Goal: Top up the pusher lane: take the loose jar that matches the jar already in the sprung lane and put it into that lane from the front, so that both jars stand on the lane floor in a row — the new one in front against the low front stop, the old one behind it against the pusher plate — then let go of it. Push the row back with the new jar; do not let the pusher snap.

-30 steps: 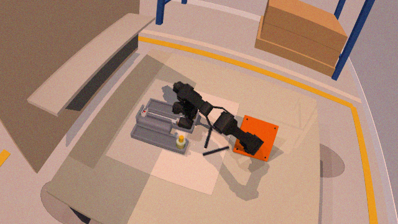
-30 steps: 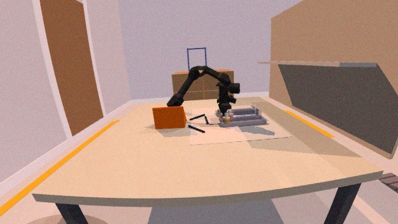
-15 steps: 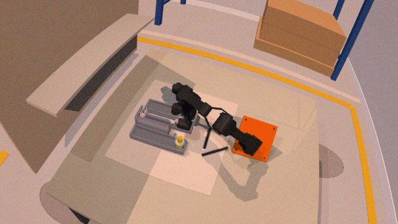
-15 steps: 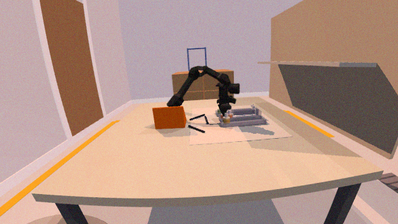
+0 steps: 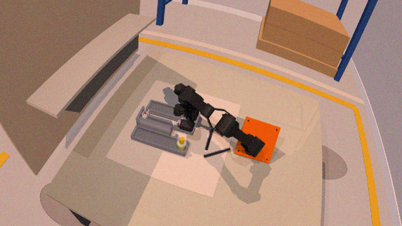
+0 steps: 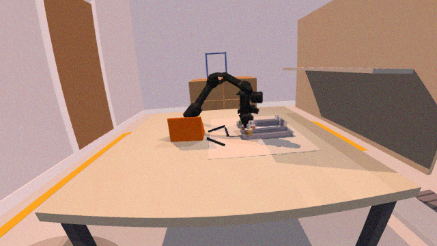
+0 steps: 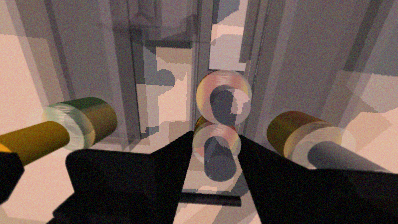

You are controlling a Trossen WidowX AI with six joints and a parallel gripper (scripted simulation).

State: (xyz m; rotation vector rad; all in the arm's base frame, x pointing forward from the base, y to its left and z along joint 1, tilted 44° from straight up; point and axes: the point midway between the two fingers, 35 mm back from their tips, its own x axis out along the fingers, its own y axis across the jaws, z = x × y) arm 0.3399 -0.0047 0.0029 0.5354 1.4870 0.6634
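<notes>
Now: gripper tip 14 cm short of the grey lane unit, 3 cm to the right of it and 1 cm above it.
</notes>
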